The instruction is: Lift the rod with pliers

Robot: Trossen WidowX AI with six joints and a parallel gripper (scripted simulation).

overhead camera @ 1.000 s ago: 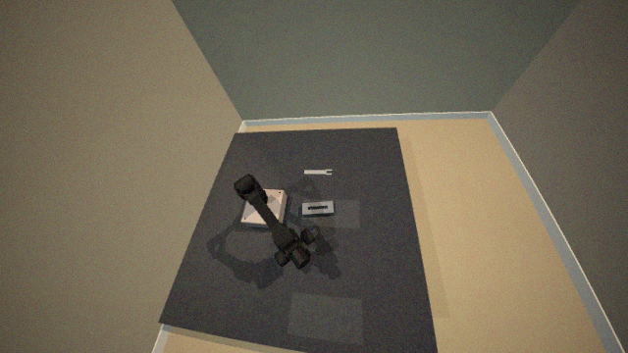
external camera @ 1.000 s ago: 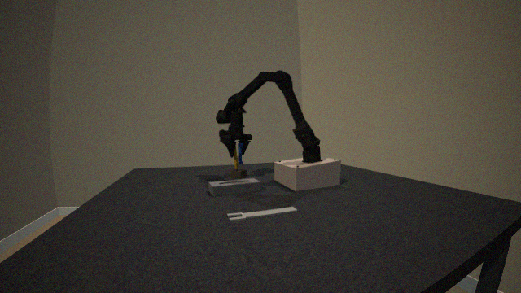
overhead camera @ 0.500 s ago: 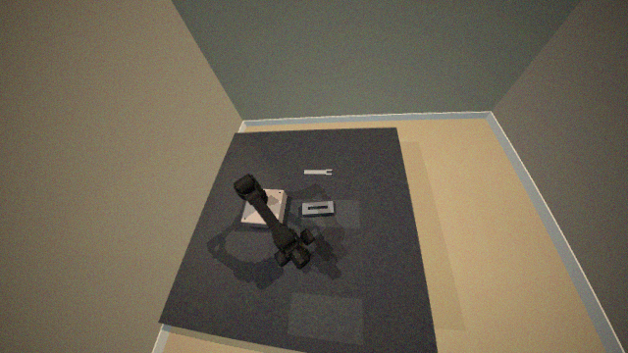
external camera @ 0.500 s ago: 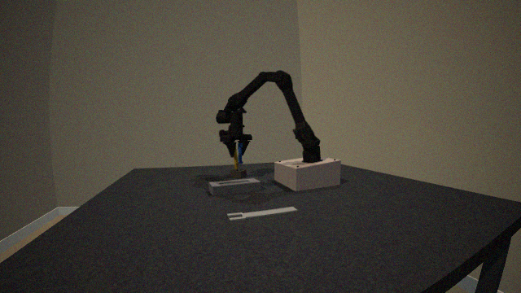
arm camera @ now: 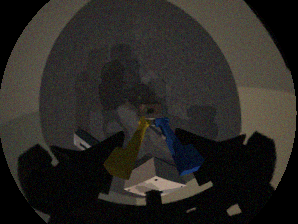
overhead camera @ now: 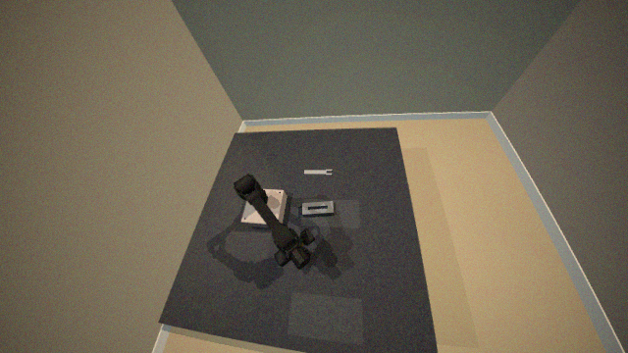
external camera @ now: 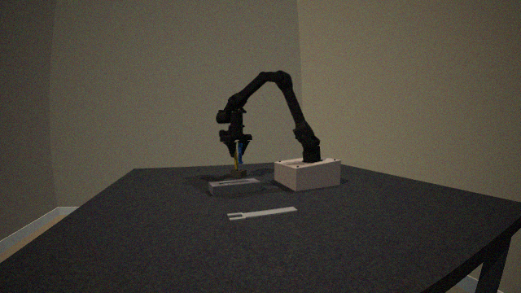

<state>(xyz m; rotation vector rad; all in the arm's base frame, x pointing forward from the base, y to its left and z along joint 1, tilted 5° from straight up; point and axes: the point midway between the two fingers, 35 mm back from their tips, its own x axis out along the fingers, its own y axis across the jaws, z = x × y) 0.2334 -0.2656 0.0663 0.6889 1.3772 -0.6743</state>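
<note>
Right now the grey channel block is 80 mm ahead of my gripper tip, 240 mm to the left of it and 80 mm below it. Also, from my gripper tip: holster: 90 mm below; flat white forked strip: 100 mm ahead, 500 mm to the left, 100 mm below.
</note>
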